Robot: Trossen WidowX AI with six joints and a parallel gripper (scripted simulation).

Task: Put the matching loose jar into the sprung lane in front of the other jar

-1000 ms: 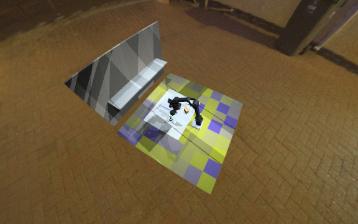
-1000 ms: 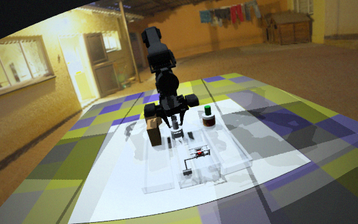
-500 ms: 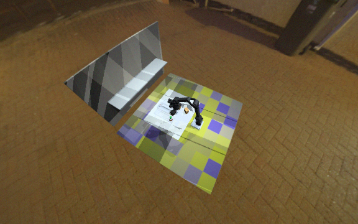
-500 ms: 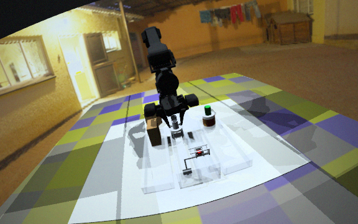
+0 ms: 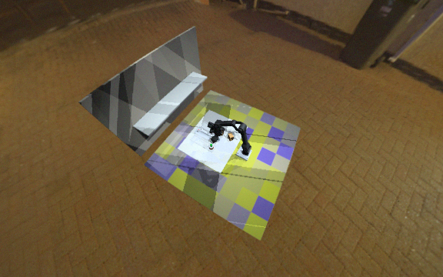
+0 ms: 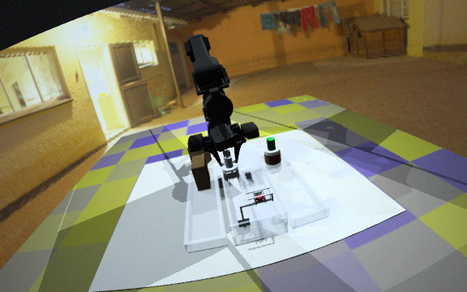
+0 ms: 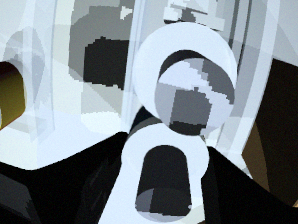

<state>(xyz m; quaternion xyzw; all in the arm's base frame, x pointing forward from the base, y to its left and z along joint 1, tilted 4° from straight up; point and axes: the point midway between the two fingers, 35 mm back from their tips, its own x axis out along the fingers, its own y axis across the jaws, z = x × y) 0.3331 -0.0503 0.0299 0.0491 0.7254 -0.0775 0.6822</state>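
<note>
My gripper tip is now 10 mm short of the tan box, 80 mm to the left of it and 10 mm below it. From my gripper tip the other things lie so: pusher mechanism (150 mm ahead, 20 mm above).
</note>
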